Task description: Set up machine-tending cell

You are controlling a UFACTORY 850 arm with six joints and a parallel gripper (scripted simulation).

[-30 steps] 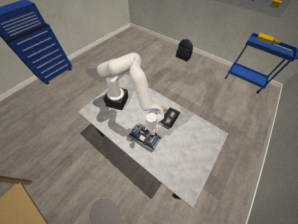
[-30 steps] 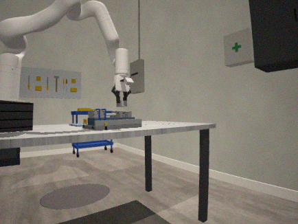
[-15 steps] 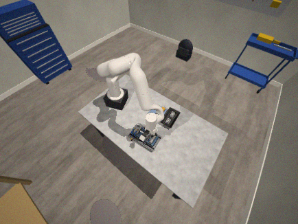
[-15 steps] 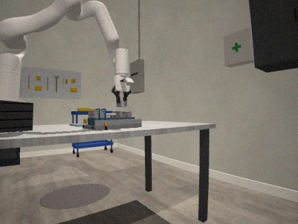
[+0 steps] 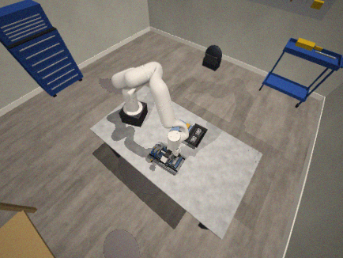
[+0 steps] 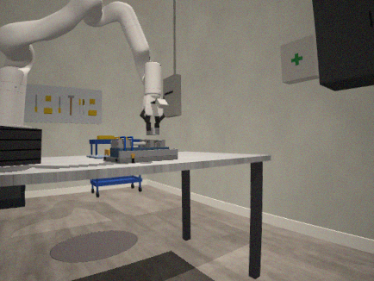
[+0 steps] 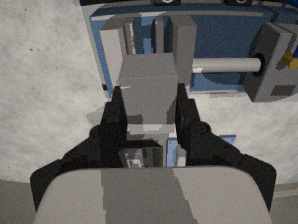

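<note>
Now: the blue vise body 12 cm below my hand and 7 cm behind it. Also, from my hand: grey aluminium blank: 2 cm below; then brass blank: 38 cm to the left, 13 cm below, 11 cm behind.
</note>
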